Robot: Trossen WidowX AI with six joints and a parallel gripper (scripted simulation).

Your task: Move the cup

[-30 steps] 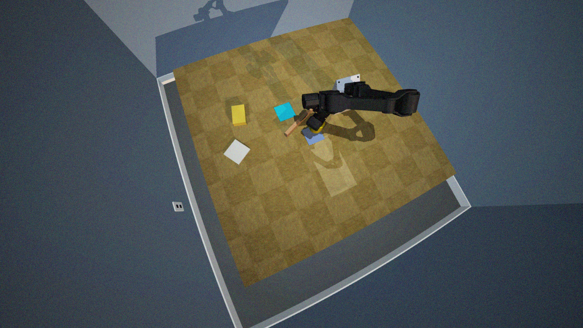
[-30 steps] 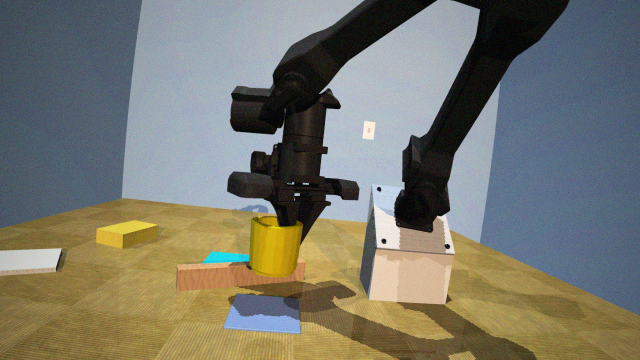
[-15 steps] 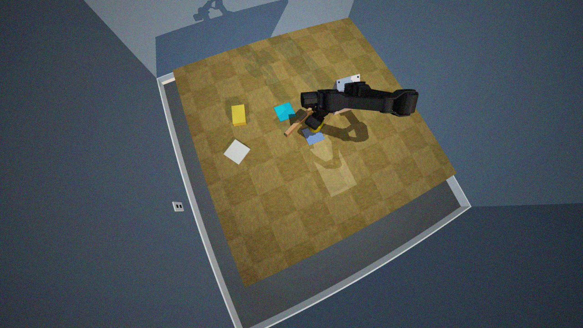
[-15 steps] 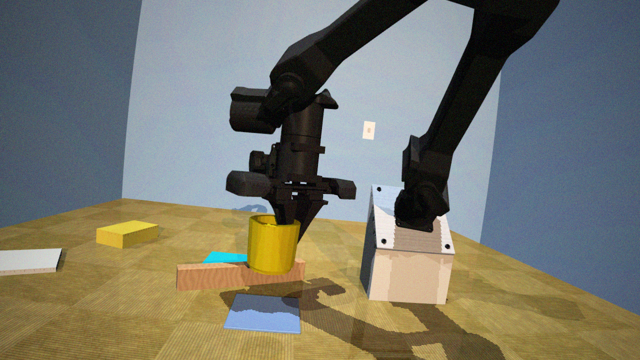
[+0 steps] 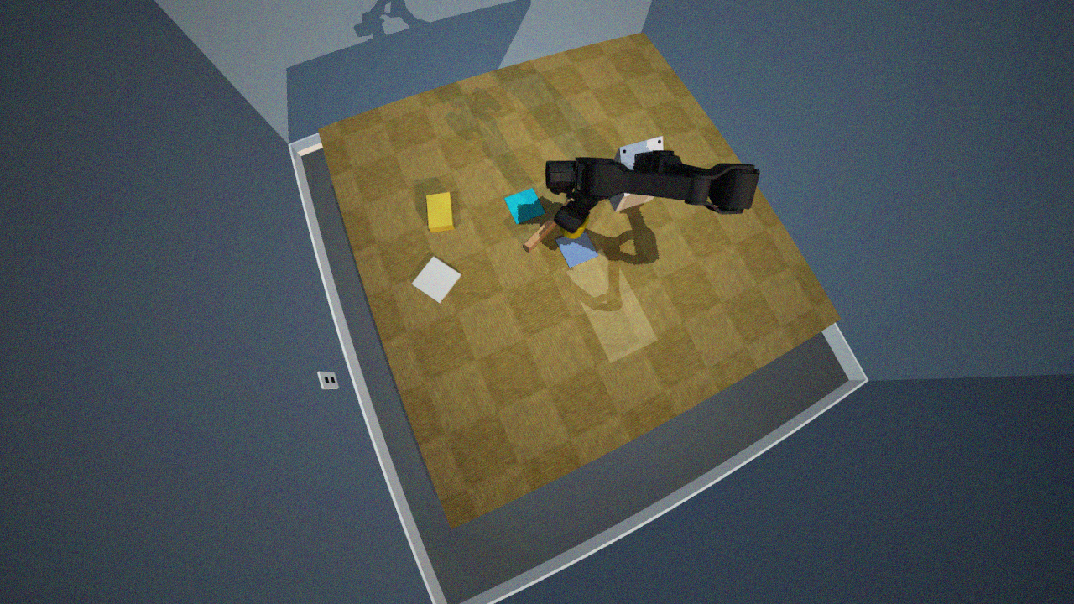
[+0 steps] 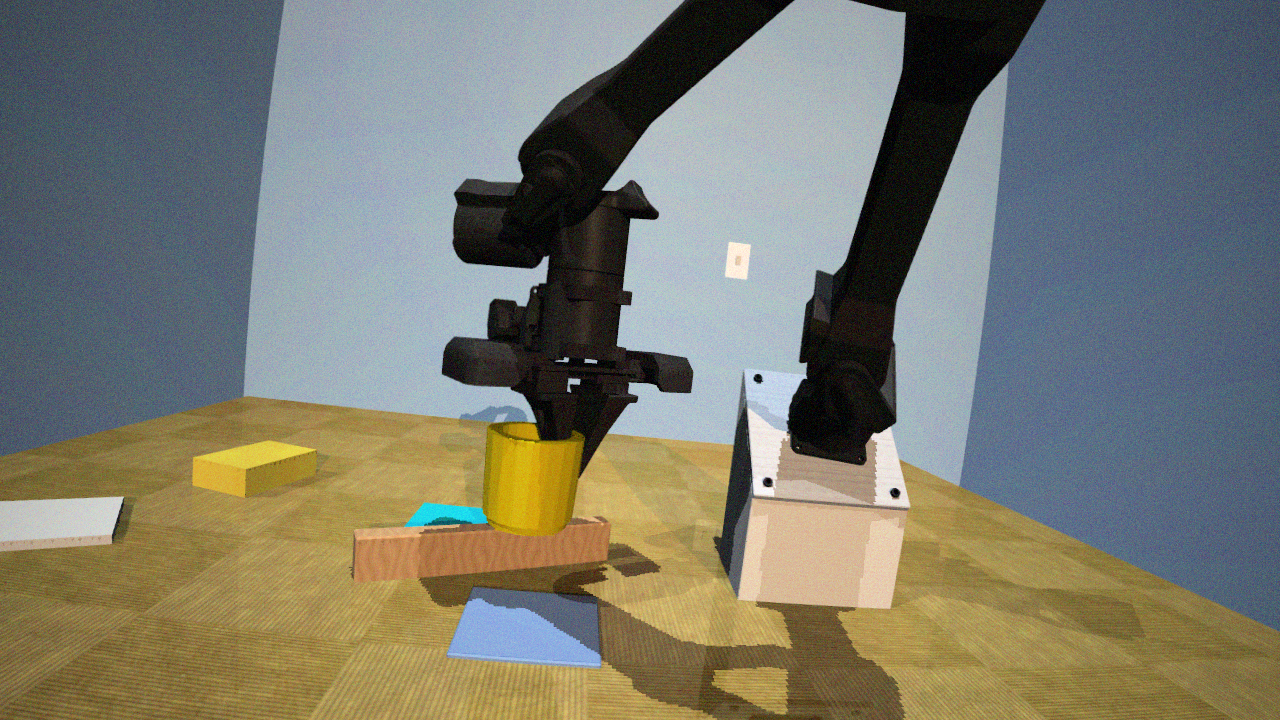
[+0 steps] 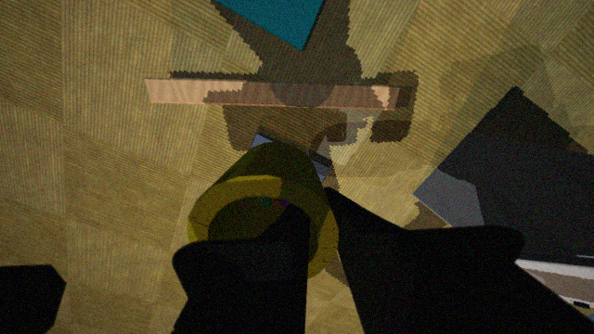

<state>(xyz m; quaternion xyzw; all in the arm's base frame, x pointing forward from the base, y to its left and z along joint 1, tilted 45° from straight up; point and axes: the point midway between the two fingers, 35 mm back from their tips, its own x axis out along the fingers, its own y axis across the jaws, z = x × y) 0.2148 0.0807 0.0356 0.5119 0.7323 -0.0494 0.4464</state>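
Now: gripper tip 12 cm to the left of the teal pad, 12 cm short of it and 10 cm above it. The rest, counted from my gripper tip: wooden bar 9 cm below, 6 cm ahead, 4 cm to the right; yellow cup 2 cm to the left, 2 cm ahead; white tile 42 cm ahead, 9 cm below, 4 cm to the left.
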